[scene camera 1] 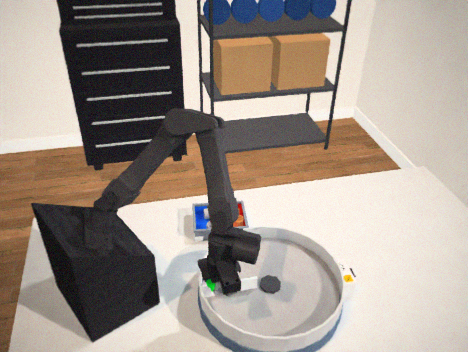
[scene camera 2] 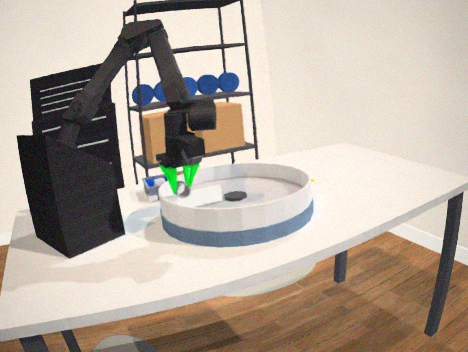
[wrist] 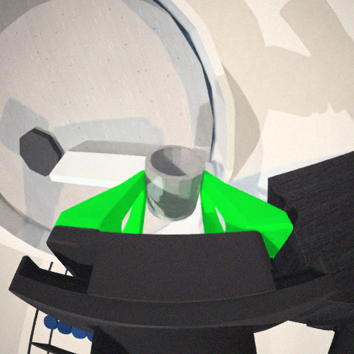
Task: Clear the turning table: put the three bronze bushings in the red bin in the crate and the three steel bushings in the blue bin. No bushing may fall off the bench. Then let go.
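Seen in the pictures: gripper, fingertip midpoint: [scene camera 1: 218,287] [scene camera 2: 181,190]; arm's base at its link origin: [scene camera 1: 96,230] [scene camera 2: 63,149].
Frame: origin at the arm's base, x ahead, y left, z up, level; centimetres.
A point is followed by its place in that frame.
Observation:
My gripper [scene camera 2: 181,188] @(y -12.5, x 30.9, z -14.9 cm) [wrist: 173,177] is shut on a grey steel bushing [scene camera 2: 184,189] @(y -10.8, x 32.2, z -15.2 cm) [wrist: 173,192], held upright between the green fingertips at about the height of the turning table's wall. The turning table [scene camera 1: 280,334] @(y -25.8, x 45.2, z -20.9 cm) [scene camera 2: 235,219] @(y -28.4, x 38.3, z -19.3 cm) [wrist: 229,117] is a round tray with a pale wall and a blue base band; the bushing is over its side nearest the arm's base. In scene camera 1 the arm hides the held bushing. The crate [scene camera 1: 202,234] @(y 18.5, x 30.4, z -23.3 cm) [scene camera 2: 153,194] @(y 18.5, x 29.4, z -23.8 cm) stands behind the table. Its blue bin [scene camera 1: 200,219] @(y 28.8, x 31.0, z -25.5 cm) holds pale bushings; its red bin [scene camera 1: 239,207] @(y 28.4, x 44.9, z -22.0 cm) holds orange-brown bronze, partly hidden by the arm.
A dark hub [scene camera 1: 270,284] @(y -9.6, x 46.7, z -20.1 cm) [scene camera 2: 235,196] @(y -10.7, x 46.2, z -20.1 cm) [wrist: 39,151] stands mid-table, with a white bar [scene camera 1: 249,284] @(y -9.8, x 40.3, z -18.5 cm) [scene camera 2: 209,195] @(y -9.9, x 39.1, z -18.5 cm) [wrist: 100,168] reaching from it towards the gripper. The black arm pedestal [scene camera 1: 117,290] @(y -11.1, x 4.0, z -11.8 cm) [scene camera 2: 75,205] @(y -12.7, x 1.1, z -13.0 cm) [wrist: 320,210] stands beside the turning table. A shelf unit and black drawer cabinet stand behind the bench.

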